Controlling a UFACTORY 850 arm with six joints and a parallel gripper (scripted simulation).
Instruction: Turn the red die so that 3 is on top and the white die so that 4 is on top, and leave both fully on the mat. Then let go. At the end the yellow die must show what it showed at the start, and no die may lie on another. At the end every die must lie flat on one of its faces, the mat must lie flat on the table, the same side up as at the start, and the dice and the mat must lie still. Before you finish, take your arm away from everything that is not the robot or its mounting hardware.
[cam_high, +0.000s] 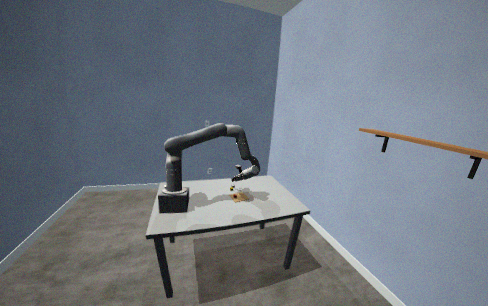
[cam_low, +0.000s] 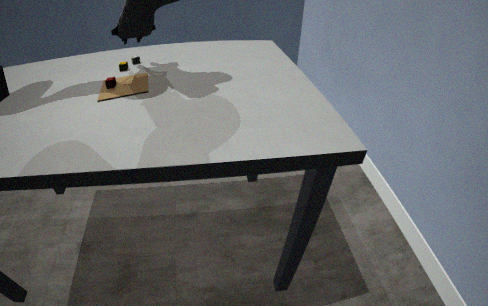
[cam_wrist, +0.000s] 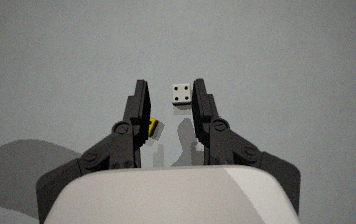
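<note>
Right now the white die is 1 cm behind my hand, 3 cm to the left of it and 9 cm below it. Round my hand: tan mat: 3 cm ahead, 17 cm to the right, 10 cm below; red die: 1 cm behind, 17 cm to the right, 9 cm below; yellow die: 3 cm behind, 3 cm to the right, 9 cm below.
</note>
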